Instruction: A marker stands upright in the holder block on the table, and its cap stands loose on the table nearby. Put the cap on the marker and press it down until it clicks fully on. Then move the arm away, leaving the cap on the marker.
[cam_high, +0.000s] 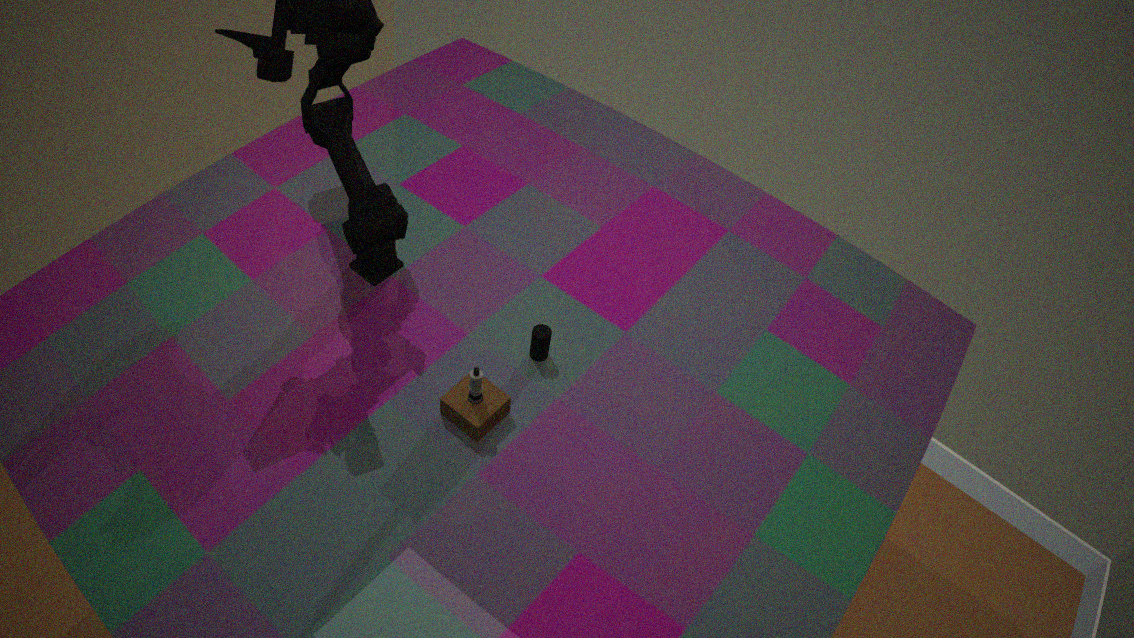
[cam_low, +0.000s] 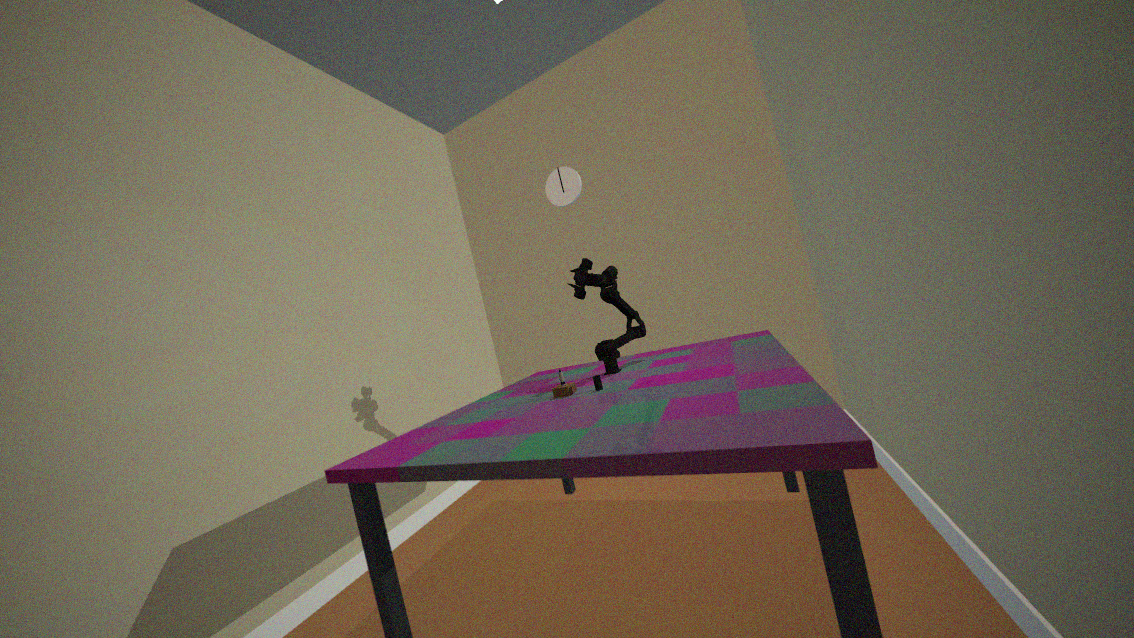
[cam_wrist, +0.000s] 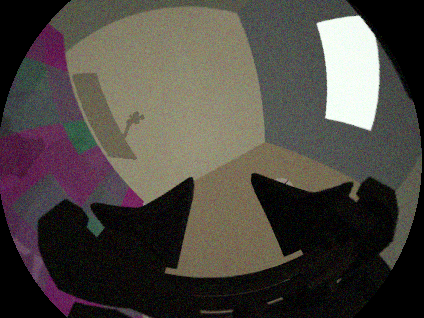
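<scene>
My gripper tip is 440 mm above the black cap, 400 mm short of it and 180 mm to the right of it. Round my gripper tip: tan holder block: 450 mm below, 410 mm ahead, 50 mm to the left.
</scene>
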